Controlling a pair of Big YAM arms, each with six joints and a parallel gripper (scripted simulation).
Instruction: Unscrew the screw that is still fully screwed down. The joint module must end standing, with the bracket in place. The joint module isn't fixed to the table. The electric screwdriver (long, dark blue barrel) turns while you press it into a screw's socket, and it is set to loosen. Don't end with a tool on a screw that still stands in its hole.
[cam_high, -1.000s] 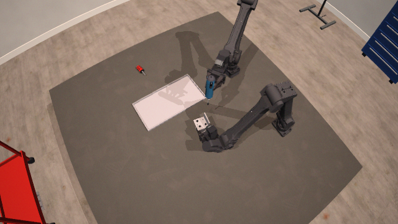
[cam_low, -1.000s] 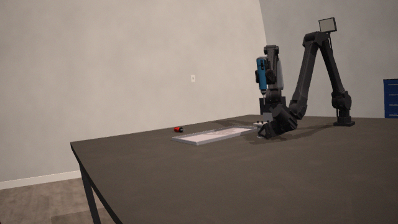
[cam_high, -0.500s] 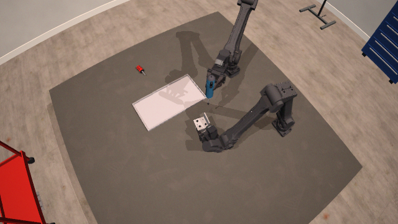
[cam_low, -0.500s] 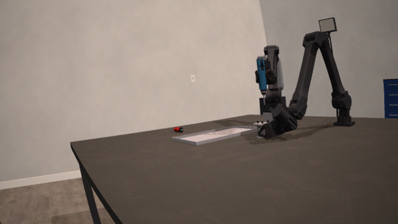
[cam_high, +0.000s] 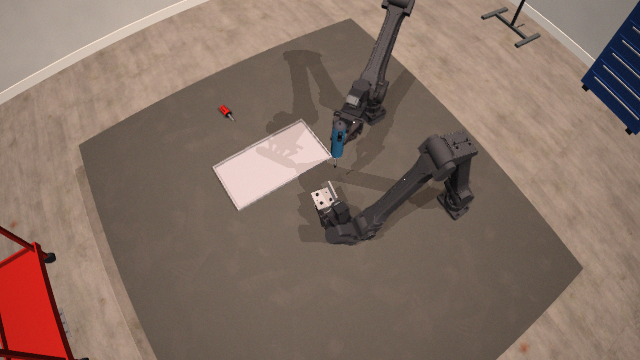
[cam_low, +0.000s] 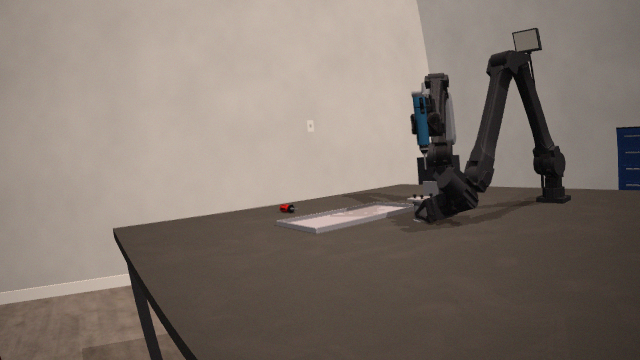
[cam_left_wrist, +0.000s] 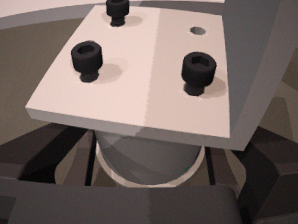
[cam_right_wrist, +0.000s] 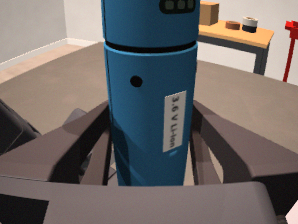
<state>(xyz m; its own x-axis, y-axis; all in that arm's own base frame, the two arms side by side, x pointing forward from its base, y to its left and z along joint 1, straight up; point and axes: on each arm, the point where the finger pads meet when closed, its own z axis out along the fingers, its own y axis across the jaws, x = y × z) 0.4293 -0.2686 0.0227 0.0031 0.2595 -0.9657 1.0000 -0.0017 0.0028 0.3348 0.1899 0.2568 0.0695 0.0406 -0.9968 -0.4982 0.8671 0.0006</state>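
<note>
My left gripper is now 5 cm below the white bracket plate. The rest, counted from my left hand: red tool (58 cm to the right, 9 cm ahead, 1 cm below); then flat white tray (26 cm to the right, 6 cm ahead, 2 cm below).
</note>
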